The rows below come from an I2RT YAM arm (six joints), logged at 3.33 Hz.
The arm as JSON. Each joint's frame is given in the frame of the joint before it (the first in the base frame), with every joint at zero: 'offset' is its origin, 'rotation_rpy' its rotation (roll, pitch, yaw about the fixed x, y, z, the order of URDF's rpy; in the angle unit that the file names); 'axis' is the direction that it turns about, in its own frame. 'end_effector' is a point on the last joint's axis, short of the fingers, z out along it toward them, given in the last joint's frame.
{
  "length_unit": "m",
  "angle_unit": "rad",
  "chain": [
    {
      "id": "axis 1",
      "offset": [
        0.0,
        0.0,
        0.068
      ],
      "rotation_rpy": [
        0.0,
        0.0,
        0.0
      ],
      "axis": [
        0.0,
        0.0,
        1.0
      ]
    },
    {
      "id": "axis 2",
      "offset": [
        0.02,
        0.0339,
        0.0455
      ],
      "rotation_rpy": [
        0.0,
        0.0,
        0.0
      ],
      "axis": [
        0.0,
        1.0,
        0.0
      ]
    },
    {
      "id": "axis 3",
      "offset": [
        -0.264,
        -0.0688,
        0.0
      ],
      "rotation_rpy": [
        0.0,
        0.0,
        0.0
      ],
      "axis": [
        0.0,
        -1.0,
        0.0
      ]
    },
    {
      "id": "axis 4",
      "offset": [
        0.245,
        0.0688,
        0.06
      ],
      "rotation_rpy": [
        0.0,
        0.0,
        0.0
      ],
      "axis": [
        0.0,
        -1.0,
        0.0
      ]
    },
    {
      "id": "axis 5",
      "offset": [
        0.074,
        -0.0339,
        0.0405
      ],
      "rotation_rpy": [
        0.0,
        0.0,
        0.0
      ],
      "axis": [
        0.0,
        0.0,
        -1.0
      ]
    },
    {
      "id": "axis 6",
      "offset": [
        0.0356,
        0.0,
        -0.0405
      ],
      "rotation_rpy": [
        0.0,
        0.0,
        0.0
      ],
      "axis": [
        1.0,
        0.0,
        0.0
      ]
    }
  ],
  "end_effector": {
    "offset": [
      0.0,
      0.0,
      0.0
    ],
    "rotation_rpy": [
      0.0,
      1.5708,
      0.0
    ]
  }
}
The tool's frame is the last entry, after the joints.
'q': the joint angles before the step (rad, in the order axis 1, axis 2, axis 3, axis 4, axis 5, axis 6). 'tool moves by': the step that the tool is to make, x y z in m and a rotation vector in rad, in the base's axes. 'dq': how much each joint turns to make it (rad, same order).
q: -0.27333 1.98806 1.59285 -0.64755 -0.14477 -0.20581
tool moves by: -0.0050 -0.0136 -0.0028 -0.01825 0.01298 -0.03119
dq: -0.03211 0.00032 -0.00855 0.00009 0.01789 -0.01150
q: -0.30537 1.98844 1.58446 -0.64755 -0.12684 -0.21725
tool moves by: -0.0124 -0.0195 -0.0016 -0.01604 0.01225 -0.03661
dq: -0.05183 -0.01758 -0.02932 0.00258 0.00918 -0.02284
